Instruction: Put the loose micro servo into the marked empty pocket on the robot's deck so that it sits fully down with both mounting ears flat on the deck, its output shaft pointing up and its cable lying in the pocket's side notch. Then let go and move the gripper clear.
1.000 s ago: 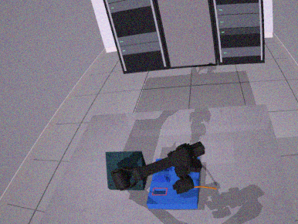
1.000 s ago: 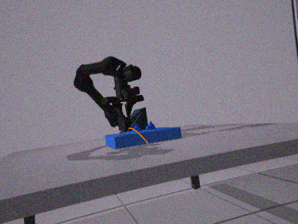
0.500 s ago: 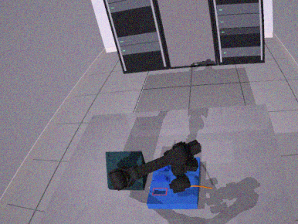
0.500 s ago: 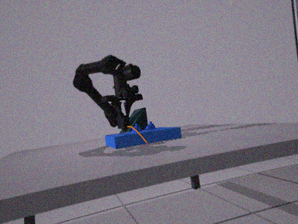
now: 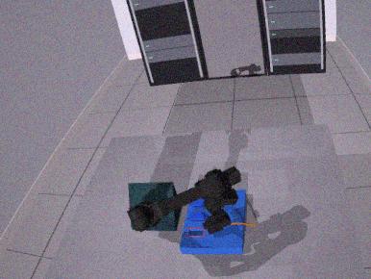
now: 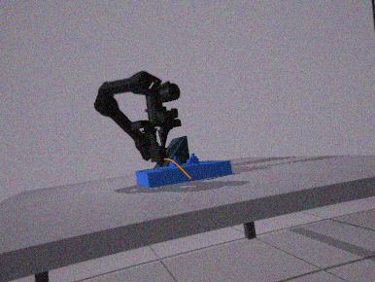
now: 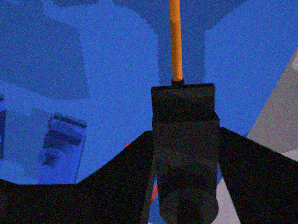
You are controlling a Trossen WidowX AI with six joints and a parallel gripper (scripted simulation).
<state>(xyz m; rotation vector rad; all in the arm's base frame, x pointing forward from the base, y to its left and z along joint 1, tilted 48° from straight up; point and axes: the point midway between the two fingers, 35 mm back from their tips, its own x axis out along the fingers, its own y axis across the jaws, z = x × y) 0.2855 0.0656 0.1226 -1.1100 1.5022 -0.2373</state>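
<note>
The blue deck is 10 cm below my gripper tip and 8 cm to the left of it.
</note>
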